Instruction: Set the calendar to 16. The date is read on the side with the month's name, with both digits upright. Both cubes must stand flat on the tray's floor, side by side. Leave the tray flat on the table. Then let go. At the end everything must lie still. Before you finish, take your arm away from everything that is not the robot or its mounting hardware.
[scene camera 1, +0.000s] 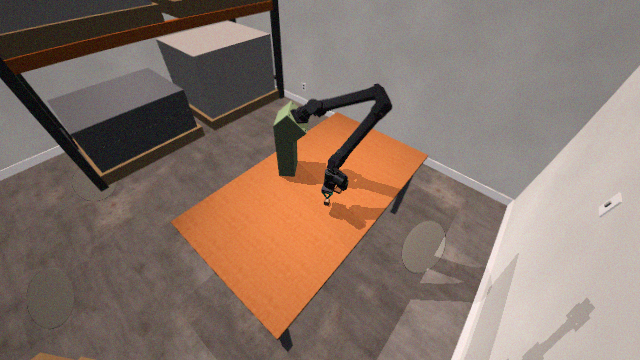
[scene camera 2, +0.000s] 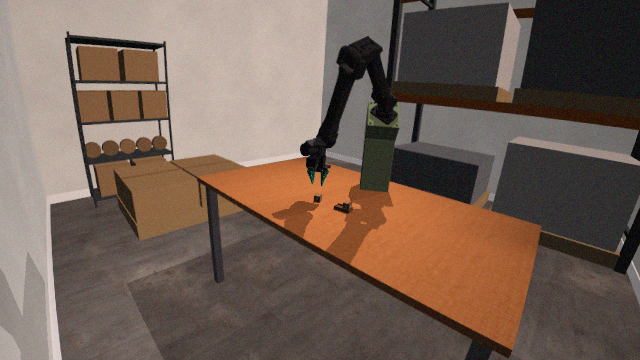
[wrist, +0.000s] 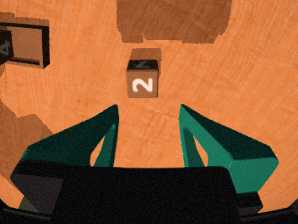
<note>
I see my gripper (wrist: 148, 111) and a dark cube (wrist: 142, 76).
</note>
